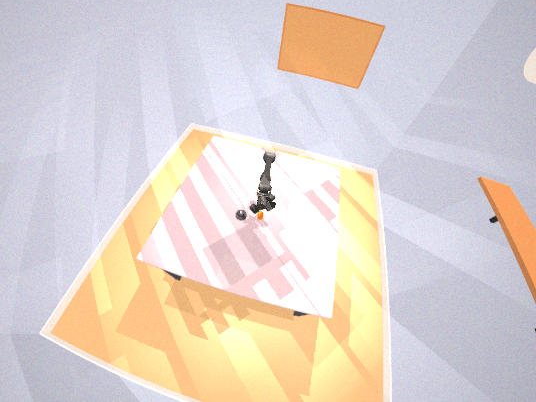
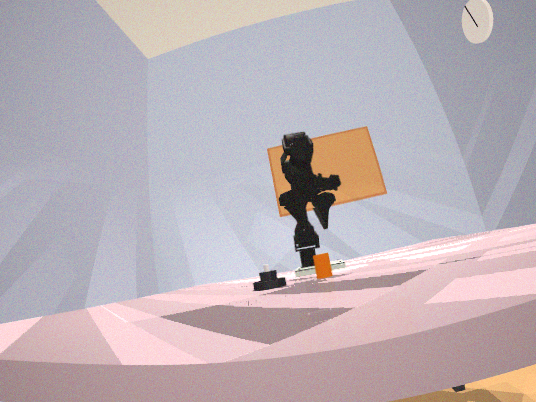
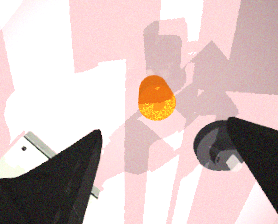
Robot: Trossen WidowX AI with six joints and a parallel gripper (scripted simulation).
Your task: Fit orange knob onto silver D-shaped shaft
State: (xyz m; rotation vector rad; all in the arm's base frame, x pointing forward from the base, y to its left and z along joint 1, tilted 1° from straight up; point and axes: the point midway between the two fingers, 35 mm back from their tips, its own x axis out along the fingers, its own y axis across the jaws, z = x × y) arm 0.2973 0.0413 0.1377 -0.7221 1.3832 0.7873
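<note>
My gripper tip is now 8 cm above the orange knob. From my gripper tip the other things lie so: round pedestal (3 cm ahead, 14 cm to the right, 9 cm below).
</note>
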